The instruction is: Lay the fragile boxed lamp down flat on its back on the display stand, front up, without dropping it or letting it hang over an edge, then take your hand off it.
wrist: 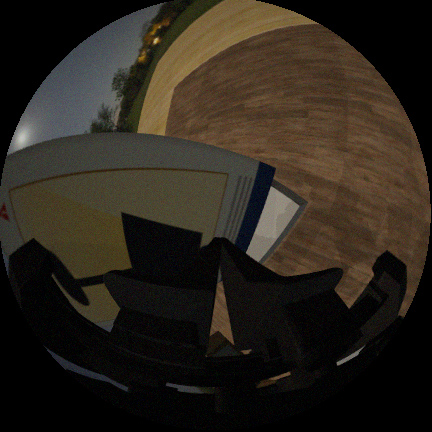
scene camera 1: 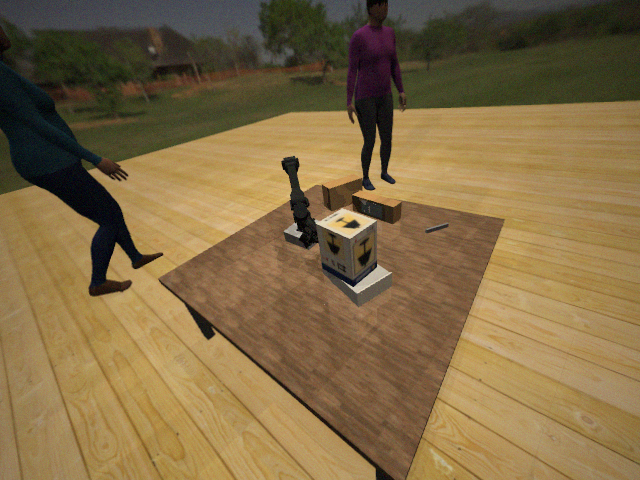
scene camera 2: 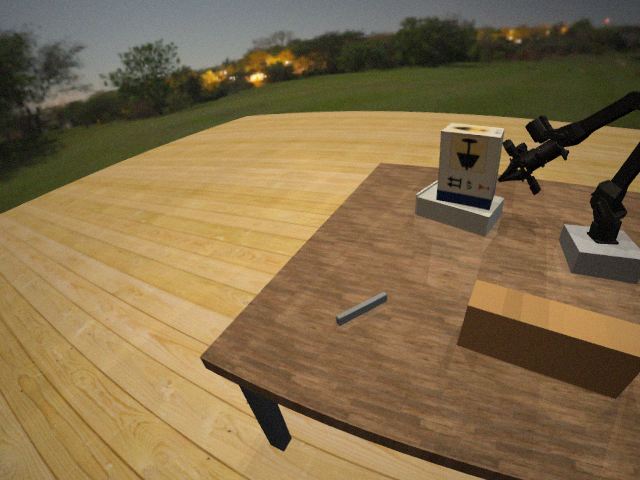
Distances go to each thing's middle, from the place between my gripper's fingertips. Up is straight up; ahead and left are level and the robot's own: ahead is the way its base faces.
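Labels:
I am looking at the display stand (scene camera 2: 479, 221), and my hand is 10 cm above it, 11 cm short of it and 1 cm to the left of it.

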